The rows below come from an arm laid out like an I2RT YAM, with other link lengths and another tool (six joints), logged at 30 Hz.
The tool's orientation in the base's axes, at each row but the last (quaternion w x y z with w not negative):
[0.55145 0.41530 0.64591 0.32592]
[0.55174 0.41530 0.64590 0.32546]
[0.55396 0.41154 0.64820 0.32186]
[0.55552 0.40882 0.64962 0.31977]
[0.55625 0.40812 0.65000 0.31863]
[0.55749 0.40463 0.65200 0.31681]
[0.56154 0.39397 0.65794 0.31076]
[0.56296 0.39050 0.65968 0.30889]
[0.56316 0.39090 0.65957 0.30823]
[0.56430 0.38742 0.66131 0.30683]
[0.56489 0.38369 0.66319 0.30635]
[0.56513 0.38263 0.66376 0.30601]
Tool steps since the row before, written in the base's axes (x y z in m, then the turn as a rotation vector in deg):
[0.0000 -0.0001 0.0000 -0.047 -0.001 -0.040]
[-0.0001 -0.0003 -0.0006 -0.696 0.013 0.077]
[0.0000 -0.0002 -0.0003 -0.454 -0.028 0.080]
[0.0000 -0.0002 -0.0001 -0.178 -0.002 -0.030]
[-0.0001 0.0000 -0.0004 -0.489 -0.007 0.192]
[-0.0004 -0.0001 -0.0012 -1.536 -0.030 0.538]
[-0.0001 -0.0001 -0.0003 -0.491 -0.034 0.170]
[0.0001 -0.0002 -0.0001 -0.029 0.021 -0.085]
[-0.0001 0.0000 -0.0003 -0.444 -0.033 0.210]
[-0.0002 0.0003 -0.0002 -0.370 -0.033 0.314]
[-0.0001 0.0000 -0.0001 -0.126 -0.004 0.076]
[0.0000 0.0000 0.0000 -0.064 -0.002 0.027]
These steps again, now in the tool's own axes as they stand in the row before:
[-0.0001 0.0000 0.0000 0.019 -0.044 -0.039]
[0.0000 -0.0007 0.0000 0.010 -0.050 -0.699]
[0.0000 -0.0004 0.0001 -0.040 -0.023 -0.460]
[-0.0001 -0.0002 0.0000 0.021 -0.058 -0.170]
[0.0002 -0.0004 0.0000 -0.072 0.077 -0.515]
[0.0005 -0.0012 -0.0002 -0.201 0.183 -1.605]
[0.0001 -0.0003 0.0000 -0.085 0.045 -0.512]
[-0.0001 -0.0002 0.0001 0.063 -0.066 -0.014]
[0.0002 -0.0003 0.0000 -0.107 0.086 -0.473]
[0.0004 0.0000 -0.0002 -0.165 0.186 -0.418]
[0.0001 -0.0001 -0.0001 -0.034 0.041 -0.137]
[0.0000 0.0000 0.0000 -0.011 0.011 -0.068]

